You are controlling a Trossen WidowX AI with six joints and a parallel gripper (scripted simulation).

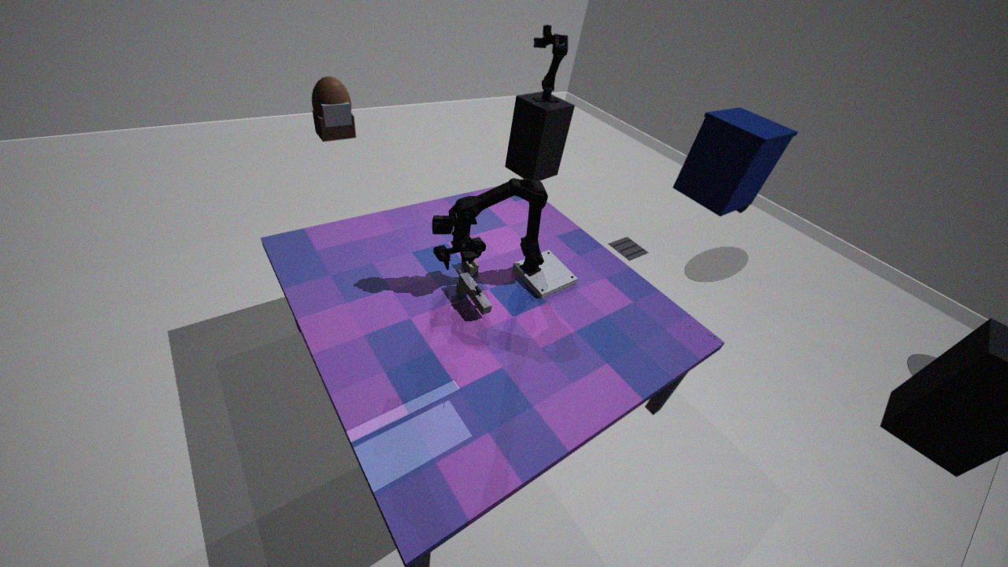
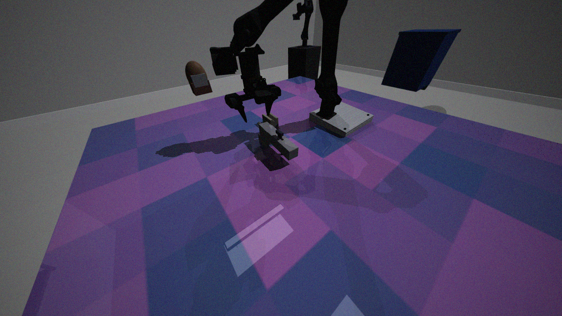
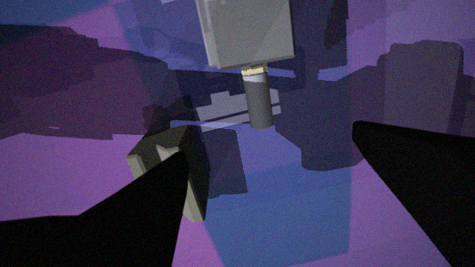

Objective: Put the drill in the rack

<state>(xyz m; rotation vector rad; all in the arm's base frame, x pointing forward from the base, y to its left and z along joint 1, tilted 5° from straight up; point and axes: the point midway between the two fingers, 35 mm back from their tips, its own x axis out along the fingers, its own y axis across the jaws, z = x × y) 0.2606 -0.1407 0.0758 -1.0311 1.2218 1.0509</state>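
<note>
The drill is 10 mm ahead of my gripper tip, 70 mm to the left of it and 20 mm below it. Round my gripper tip: dark key (30 mm ahead, 150 mm to the left, 20 mm below); grey block (20 mm ahead, 120 mm to the left, 30 mm below); grey rack (80 mm behind, 20 mm to the right, 50 mm below).
</note>
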